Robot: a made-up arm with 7 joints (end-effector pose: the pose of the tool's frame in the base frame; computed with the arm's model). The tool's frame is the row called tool. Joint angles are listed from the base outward.
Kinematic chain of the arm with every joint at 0, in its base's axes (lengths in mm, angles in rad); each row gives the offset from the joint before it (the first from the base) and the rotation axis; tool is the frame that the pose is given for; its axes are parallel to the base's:
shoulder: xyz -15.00 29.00 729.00 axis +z
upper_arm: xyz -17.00 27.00 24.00 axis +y
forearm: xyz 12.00 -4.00 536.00 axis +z
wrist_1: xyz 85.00 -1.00 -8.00 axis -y
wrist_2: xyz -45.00 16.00 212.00 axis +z
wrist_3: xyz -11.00 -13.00 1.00 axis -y
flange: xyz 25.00 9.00 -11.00 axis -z
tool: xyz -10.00 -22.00 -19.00
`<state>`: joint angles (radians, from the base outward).
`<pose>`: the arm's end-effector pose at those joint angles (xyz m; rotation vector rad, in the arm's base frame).
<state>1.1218 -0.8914 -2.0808 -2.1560 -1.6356 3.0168 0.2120</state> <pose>0.0444 -0.4880 0.9442 -0.2358 -0.6986 0.0435</pose>
Working (the frame after each row of the table, in the pose's form):
after shoulder: -0.0150 0.0290 0.7290 0.0000 0.0000 1.1218
after upper_arm: -0.0467 0.0254 0.7530 0.4985 -0.7935 1.0434
after forearm: -0.2208 -0.3452 1.0991 0.9241 0.0282 -0.8927
after wrist_1: -0.1633 -0.3956 1.0611 1.4659 1.8280 0.4693
after wrist_2: 0.0061 -0.4673 0.9454 -0.3287 2.3008 -0.3643
after wrist_3: 0.0158 -0.4758 0.9566 -0.3092 -0.6715 0.2458
after flange: 0.0407 -0.4616 0.9595 -0.2358 -0.6986 0.0435

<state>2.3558 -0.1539 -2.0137 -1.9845 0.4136 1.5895 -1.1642</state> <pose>0.3258 0.0737 1.1719 0.7402 0.2250 1.3619</pose>
Working (the frame after each row of the table, in the pose's form):
after shoulder: -0.0150 0.0290 0.7290 0.0000 0.0000 2.3558
after upper_arm: -0.0221 -0.0021 0.7530 0.1812 -0.0751 2.3501
after forearm: 0.0304 -0.0490 1.2845 0.1264 0.0891 0.3414
after wrist_1: 0.1097 -0.0203 1.2709 -0.2605 2.0478 0.3516
after wrist_2: 0.2988 0.0714 1.2157 0.1685 2.0948 0.6032
after wrist_3: 0.3073 0.0567 1.2172 0.4564 0.5490 0.2515
after flange: 0.3209 0.0770 1.2021 0.7402 0.2250 1.3619

